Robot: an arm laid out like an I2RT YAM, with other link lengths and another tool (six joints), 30 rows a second.
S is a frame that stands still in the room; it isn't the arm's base.
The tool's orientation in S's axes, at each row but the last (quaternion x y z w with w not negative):
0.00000 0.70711 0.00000 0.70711
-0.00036 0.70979 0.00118 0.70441
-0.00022 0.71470 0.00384 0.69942
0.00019 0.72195 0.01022 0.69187
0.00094 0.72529 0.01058 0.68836
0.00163 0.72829 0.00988 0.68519
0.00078 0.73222 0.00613 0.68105
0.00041 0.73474 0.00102 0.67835
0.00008 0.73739 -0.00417 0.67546
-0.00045 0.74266 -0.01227 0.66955
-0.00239 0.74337 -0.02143 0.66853
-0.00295 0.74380 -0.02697 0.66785
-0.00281 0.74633 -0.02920 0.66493
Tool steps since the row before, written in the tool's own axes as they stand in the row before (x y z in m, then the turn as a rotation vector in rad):
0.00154 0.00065 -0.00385 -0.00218 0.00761 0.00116
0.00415 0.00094 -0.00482 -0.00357 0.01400 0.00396
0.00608 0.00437 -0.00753 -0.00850 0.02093 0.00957
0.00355 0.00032 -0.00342 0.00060 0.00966 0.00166
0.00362 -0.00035 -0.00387 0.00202 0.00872 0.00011
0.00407 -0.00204 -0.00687 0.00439 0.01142 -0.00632
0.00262 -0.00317 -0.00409 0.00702 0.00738 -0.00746
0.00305 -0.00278 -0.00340 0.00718 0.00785 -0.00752
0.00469 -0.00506 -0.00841 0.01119 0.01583 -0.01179
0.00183 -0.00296 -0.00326 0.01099 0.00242 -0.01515
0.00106 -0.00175 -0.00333 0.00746 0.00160 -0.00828
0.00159 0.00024 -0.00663 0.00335 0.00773 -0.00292
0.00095 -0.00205 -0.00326 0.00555 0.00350 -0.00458
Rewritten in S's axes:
-0.00385 0.00065 -0.00154 0.00116 0.00761 0.00218
-0.00485 0.00093 -0.00411 0.00396 0.01400 0.00356
-0.00768 0.00436 -0.00589 0.00963 0.02094 0.00840
-0.00357 0.00032 -0.00340 0.00150 0.00969 -0.00052
-0.00405 -0.00035 -0.00342 -0.00011 0.00875 -0.00188
-0.00708 -0.00206 -0.00368 -0.00670 0.01141 -0.00381
-0.00425 -0.00318 -0.00235 -0.00800 0.00739 -0.00639
-0.00363 -0.00278 -0.00278 -0.00807 0.00786 -0.00654
-0.00882 -0.00503 -0.00391 -0.01263 0.01584 -0.01021
-0.00348 -0.00293 -0.00143 -0.01617 0.00250 -0.00941
-0.00347 -0.00169 -0.00064 -0.00898 0.00160 -0.00660
-0.00675 0.00042 -0.00088 -0.00302 0.00769 -0.00336
-0.00342 -0.00196 -0.00047 -0.00507 0.00344 -0.00515

